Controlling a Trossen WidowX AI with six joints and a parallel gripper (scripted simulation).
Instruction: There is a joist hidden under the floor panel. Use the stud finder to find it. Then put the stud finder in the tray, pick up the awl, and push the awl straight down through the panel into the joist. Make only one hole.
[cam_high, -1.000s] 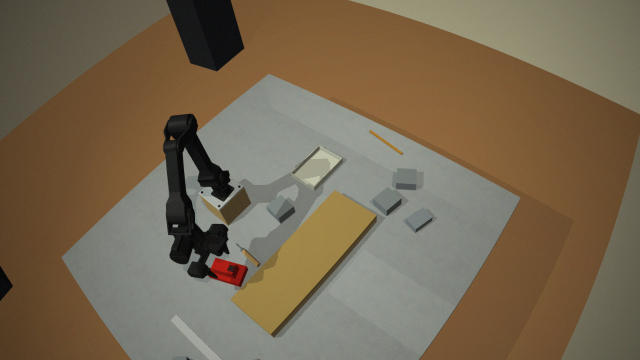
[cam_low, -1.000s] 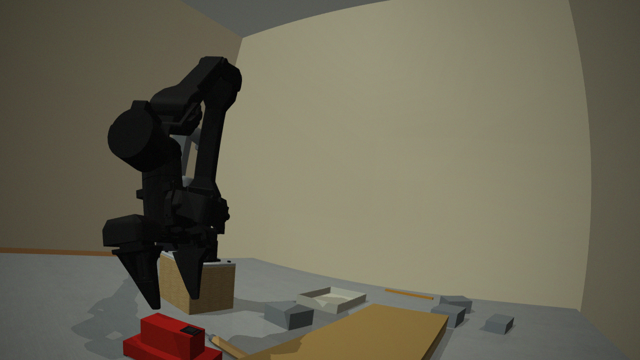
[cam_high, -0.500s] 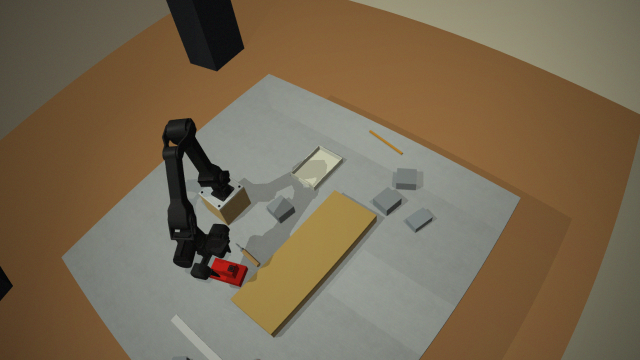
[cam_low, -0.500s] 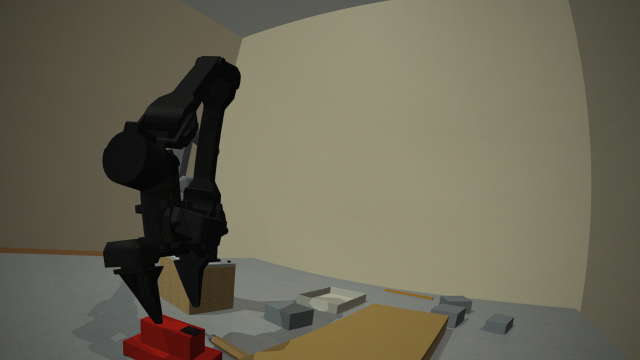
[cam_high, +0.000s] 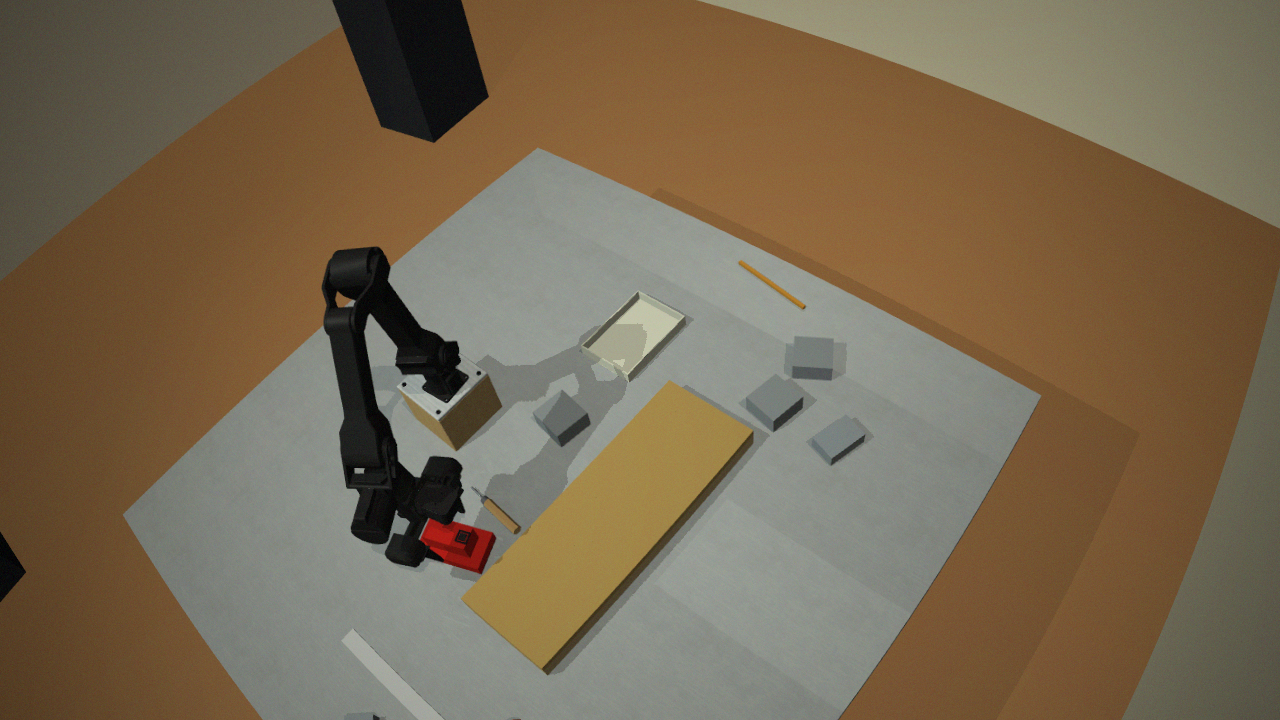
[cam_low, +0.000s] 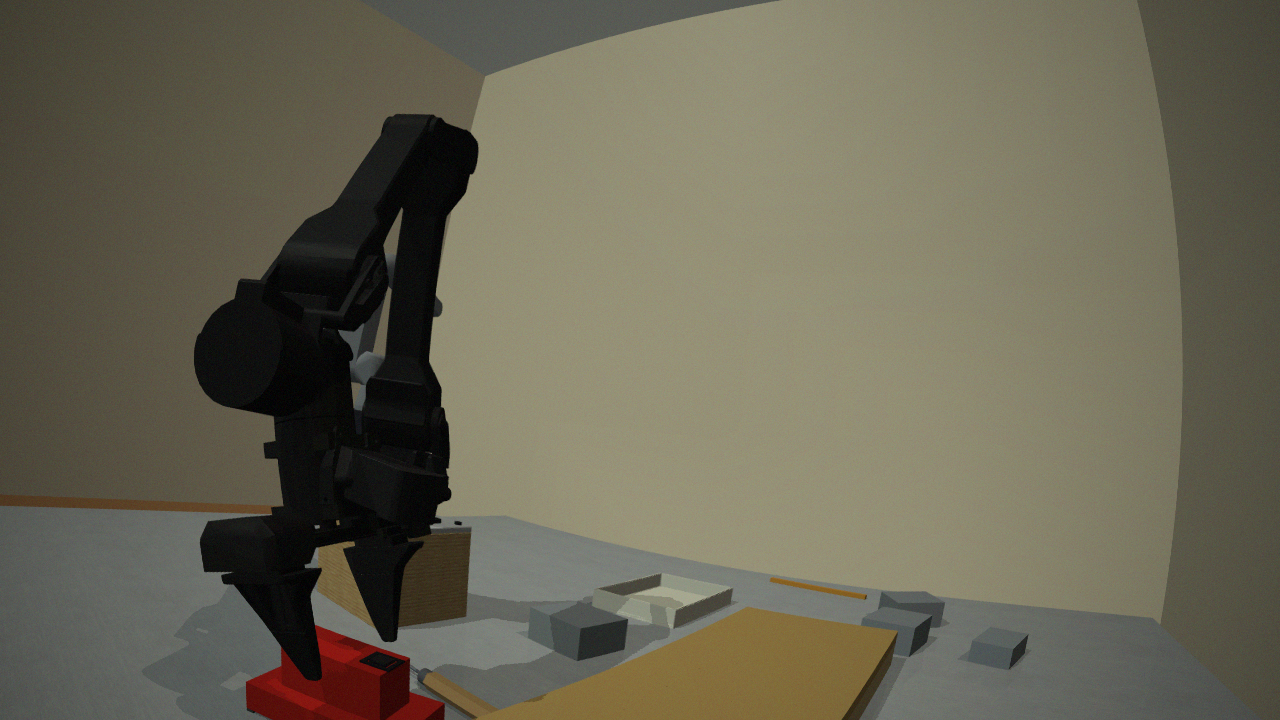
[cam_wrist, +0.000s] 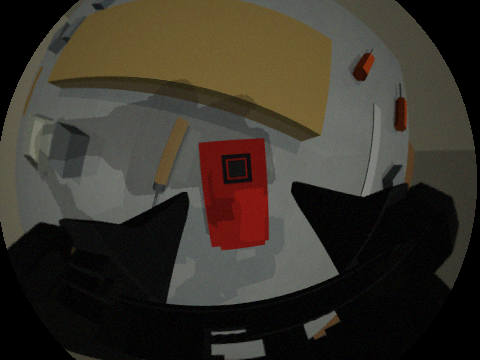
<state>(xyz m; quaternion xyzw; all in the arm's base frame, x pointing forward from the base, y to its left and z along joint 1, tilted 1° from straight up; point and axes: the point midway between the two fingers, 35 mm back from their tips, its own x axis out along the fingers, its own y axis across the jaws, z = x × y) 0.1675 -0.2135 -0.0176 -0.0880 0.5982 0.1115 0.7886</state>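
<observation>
My gripper tip is now 1 cm above the red stud finder. From my gripper tip the other things lie so: square indicator (2 cm ahead, 1 cm to the left); awl (9 cm to the left, 5 cm below, 1 cm behind); white strip (26 cm to the right, 8 cm ahead, 5 cm below).
</observation>
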